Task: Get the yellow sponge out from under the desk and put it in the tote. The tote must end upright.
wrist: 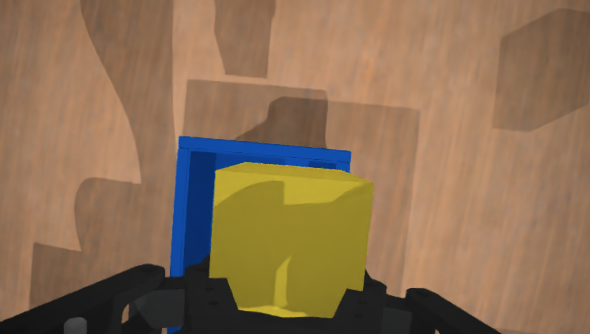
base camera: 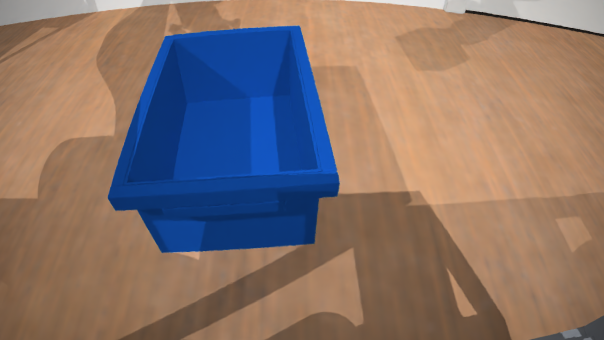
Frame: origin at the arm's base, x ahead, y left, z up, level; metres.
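Where they show: gripper, fingertip midpoint: [wrist: 285, 268].
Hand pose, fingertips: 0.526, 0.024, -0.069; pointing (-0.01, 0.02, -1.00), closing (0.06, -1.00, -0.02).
Things, the pixels of their top centre, and the offset from my fingertips, as dx, dy, dz. "spot": a spot on its surface instead. Level surfaces: height alone.
- yellow sponge, surface spot: [wrist: 290, 230] spot: +0.033, +0.001, +0.055
- blue tote, middle of its top: [base camera: 225, 85] [wrist: 253, 271] -0.083, +0.035, -0.207
- wooden floor, its level: dz -0.327
The yellow sponge [wrist: 290, 230] is a block held between the fingers of my gripper [wrist: 285, 268], which is shut on it and points down in the wrist view. The blue tote [base camera: 224, 195] [wrist: 180, 210] stands upright on the floor, open side up. In the wrist view the sponge is above the tote and covers much of its opening; the tote's left wall and far rim show past it. In the base camera view the tote's inside shows bare, and the gripper and sponge do not show. The desk does not show in either view.
The wooden floor [base camera: 490, 130] [wrist: 460, 200] surrounds the tote and carries several shadows. A white wall [base camera: 555, 12] runs along the back in the base camera view. A grey part [base camera: 585, 332] shows at the lower right corner of that view.
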